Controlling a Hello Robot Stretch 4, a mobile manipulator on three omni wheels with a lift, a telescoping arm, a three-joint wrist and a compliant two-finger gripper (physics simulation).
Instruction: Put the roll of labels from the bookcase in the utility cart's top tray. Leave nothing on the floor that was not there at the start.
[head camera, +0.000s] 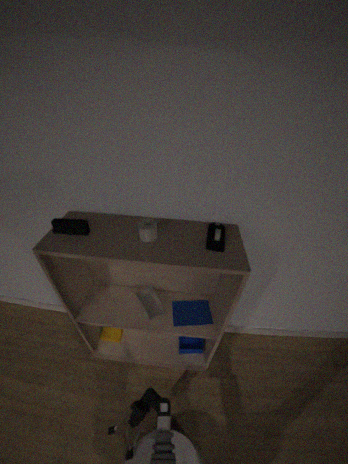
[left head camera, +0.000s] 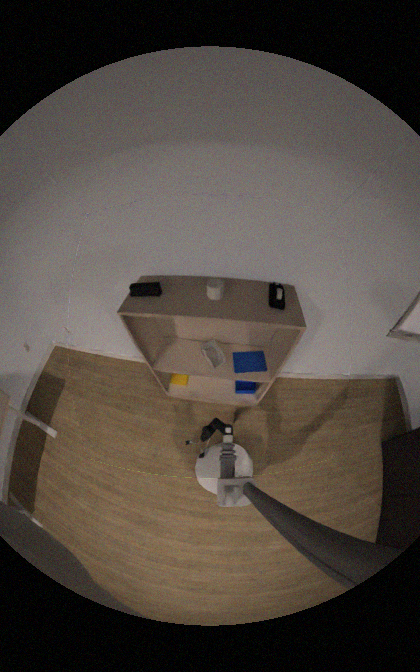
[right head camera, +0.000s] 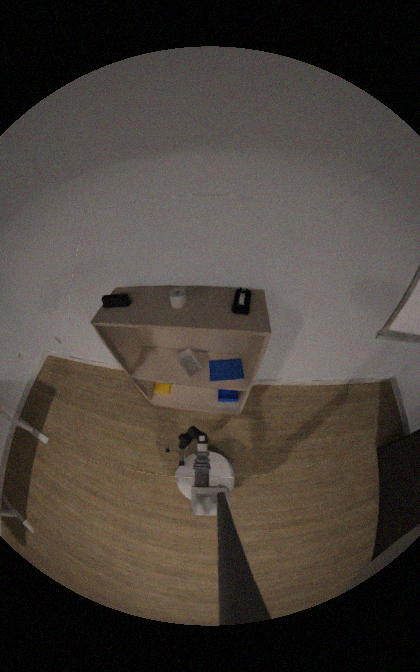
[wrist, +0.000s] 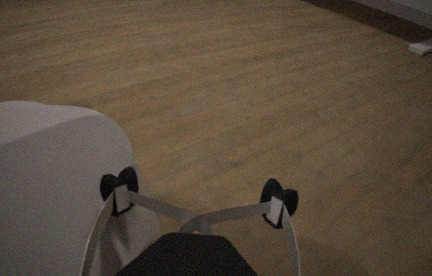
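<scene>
The roll of labels, a white upright cylinder, stands near the middle of the top board of the bookcase. My gripper is open and empty. It hangs in front of the bookcase, beside the robot's round white base, well away from the roll. In the wrist view its two black-tipped fingers stand wide apart over the wooden floor. I cannot make out the utility cart in these views.
A black box and a black tape dispenser flank the roll. The shelves hold a grey container, a blue flat item, a yellow item and a blue box. Dark furniture stands at the right.
</scene>
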